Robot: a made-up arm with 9 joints. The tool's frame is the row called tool.
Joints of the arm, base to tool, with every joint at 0 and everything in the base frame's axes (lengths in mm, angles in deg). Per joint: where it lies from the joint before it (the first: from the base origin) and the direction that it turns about. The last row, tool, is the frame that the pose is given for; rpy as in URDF.
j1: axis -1 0 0 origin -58 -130 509
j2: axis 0 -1 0 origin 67 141 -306
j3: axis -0.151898 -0.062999 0.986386 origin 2 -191 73
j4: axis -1 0 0 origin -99 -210 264
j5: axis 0 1 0 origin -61 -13 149
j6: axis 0.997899 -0.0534 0.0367 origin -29 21 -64
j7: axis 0 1 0 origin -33 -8 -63
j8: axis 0 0 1 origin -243 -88 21
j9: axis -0.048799 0.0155 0.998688 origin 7 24 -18
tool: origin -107 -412 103 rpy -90 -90 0
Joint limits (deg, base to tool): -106..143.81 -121.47..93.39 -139.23..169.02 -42.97..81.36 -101.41..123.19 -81.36..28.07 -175.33..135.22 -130.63..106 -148.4..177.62
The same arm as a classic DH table. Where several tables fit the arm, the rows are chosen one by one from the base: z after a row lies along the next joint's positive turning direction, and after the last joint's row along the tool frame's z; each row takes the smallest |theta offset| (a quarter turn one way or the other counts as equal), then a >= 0, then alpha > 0; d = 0 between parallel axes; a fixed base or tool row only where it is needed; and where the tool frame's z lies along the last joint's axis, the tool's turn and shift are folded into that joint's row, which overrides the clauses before.
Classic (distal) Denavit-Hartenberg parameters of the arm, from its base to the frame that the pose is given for. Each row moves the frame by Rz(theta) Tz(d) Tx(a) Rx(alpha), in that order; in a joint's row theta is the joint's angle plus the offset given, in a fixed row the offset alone. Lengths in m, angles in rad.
base (fixed): theta offset -1.5708; d 0.509; a 0.13; alpha 1.5708
j1: theta offset -1.5708; d -0.009; a 0.306; alpha -1.5708
j2: theta offset -1.418; d 0.0455; a -0.0131; alpha 1.5078
j3: theta offset 1.5611; d 0.3521; a 0.1927; alpha 1.4183
j4: theta offset -1.507; d 0.1175; a -0.149; alpha 1.5708
j5: theta offset -0.0368; d 0.0063; a 0.0629; alpha 1.6242
j6: theta offset 0; d -0.0667; a 0.0617; alpha -1.6242
j7: theta offset -1.534; d -0.0979; a -0.243; alpha 1.5708
j8: theta offset 1.2633; d -0.0086; a 0.025; alpha -0.0512
j9: theta offset -1.2636; d 0.1197; a -0.1018; alpha -1.5553
tool (fixed): theta offset -1.522; d -0.4137; a 0; alpha 0
Joint limits (rad, base to tool): -1.85..2.51 -2.1201..1.63 -2.43..2.95 -0.75..1.42 -1.7699..2.1501 -1.42..0.4899 -3.0601..2.36 -2.2799..1.85 -2.5901..3.1001

